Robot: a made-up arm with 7 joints. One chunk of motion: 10 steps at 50 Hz.
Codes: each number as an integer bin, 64 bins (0 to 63) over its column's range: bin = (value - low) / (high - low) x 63, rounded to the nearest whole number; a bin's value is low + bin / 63 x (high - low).
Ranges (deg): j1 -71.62..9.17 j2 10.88..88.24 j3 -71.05..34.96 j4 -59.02..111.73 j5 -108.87..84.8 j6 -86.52..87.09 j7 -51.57..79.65
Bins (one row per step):
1: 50 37 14 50 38 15 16
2: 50 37 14 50 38 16 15
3: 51 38 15 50 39 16 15
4: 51 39 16 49 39 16 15
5: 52 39 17 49 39 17 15
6: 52 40 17 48 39 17 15
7: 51 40 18 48 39 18 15
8: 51 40 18 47 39 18 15
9: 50 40 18 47 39 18 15
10: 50 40 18 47 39 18 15
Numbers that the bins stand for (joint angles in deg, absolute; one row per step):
1: -7.50 56.31 -47.49 76.50 7.95 -45.18 -18.24
2: -7.50 56.31 -47.49 76.50 7.95 -42.43 -20.33
3: -6.22 57.54 -45.81 76.50 11.02 -42.43 -20.33
4: -6.22 58.77 -44.13 73.79 11.02 -42.43 -20.33
5: -4.94 58.77 -42.44 73.79 11.02 -39.67 -20.33
6: -4.94 60.00 -42.44 71.08 11.02 -39.67 -20.33
7: -6.22 60.00 -40.76 71.08 11.02 -36.92 -20.33
8: -6.22 60.00 -40.76 68.36 11.02 -36.92 -20.33
9: -7.50 60.00 -40.76 68.36 11.02 -36.92 -20.33
10: -7.50 60.00 -40.76 68.36 11.02 -36.92 -20.33

